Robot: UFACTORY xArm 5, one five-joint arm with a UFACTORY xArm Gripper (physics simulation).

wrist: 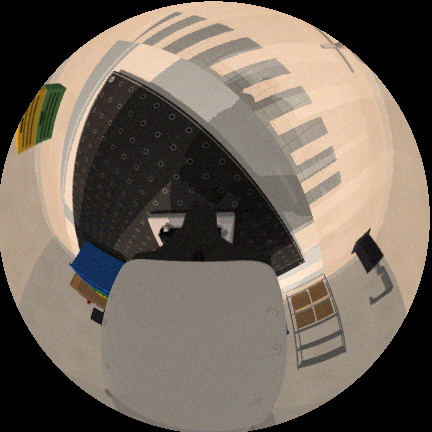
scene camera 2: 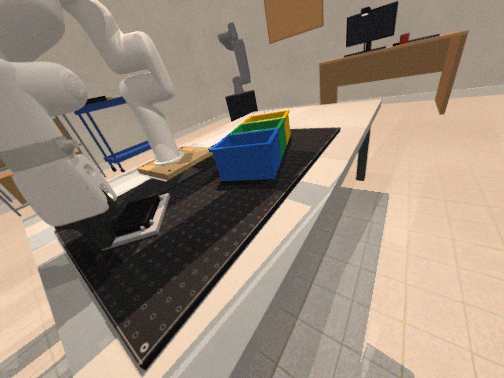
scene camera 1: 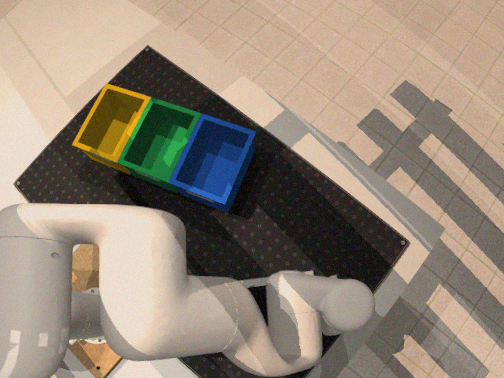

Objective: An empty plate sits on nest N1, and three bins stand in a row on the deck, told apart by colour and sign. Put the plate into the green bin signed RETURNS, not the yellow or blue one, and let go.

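Frame: origin at the arm's base, x back, y right, z up, level; metres.
Seen in the pictures: gripper, between the fingertips: (wrist: 202,211) (scene camera 2: 109,243); arm's base, origin of its link: (scene camera 2: 170,159) (scene camera 1: 97,315).
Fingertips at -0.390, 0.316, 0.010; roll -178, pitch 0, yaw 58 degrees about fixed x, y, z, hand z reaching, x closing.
Observation:
Offsets run from my fingertips to a thing's top centre, as dx, dy, dz. "spot": to the spot under its first point. Level surfaces: height alone.
The black plate @(+0.067, -0.075, +0.002) (scene camera 1: 260,299) (scene camera 2: 136,215) lies in the pale nest @(+0.068, -0.075, -0.003) (scene camera 2: 159,219) (wrist: 226,221) on the deck, partly hidden by the arm. My gripper (scene camera 2: 102,236) (wrist: 202,211) is low at the plate's side of the nest. It is shut with nothing between its fingers; its dark fingertips are hard to make out, and the arm hides it in scene camera 1. The green bin @(+0.025, -0.501, +0.075) (scene camera 1: 162,137) (scene camera 2: 283,141) stands between the yellow bin @(spot: +0.090, -0.671, -0.014) (scene camera 1: 109,125) (scene camera 2: 287,122) and the blue bin (scene camera 1: 215,162) (scene camera 2: 249,161) (wrist: 97,266). Their signs are unreadable.
The black perforated deck @(dz -0.025) (scene camera 1: 325,220) (scene camera 2: 200,250) (wrist: 127,135) lies on the pale table. The arm stretches low across the front of it. A wooden base board (scene camera 2: 189,157) is beyond the nest. A blue cart (scene camera 2: 127,150) and a desk (scene camera 2: 385,67) stand farther away.

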